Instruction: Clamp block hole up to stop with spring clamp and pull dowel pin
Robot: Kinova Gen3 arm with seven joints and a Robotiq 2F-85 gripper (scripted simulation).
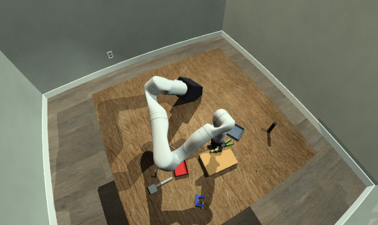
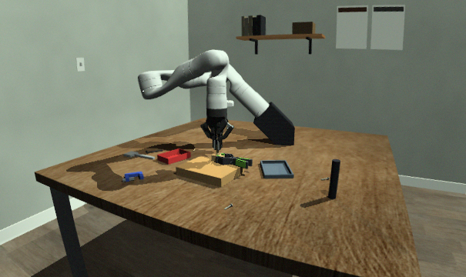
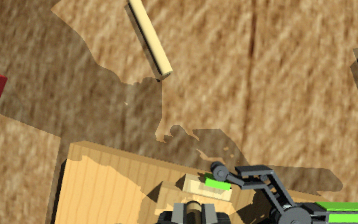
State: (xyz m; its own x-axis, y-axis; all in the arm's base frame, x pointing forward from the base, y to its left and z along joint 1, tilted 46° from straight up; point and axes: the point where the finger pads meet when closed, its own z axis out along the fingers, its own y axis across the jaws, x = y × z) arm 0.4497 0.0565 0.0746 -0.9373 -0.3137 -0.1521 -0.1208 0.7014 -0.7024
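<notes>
Right now the dowel pin is 2 cm below my hand. Round my hand: thin pale stick 12 cm behind, 5 cm to the right, 9 cm below; small wooden block 5 cm below; tan bench board 6 cm ahead, 7 cm below.
</notes>
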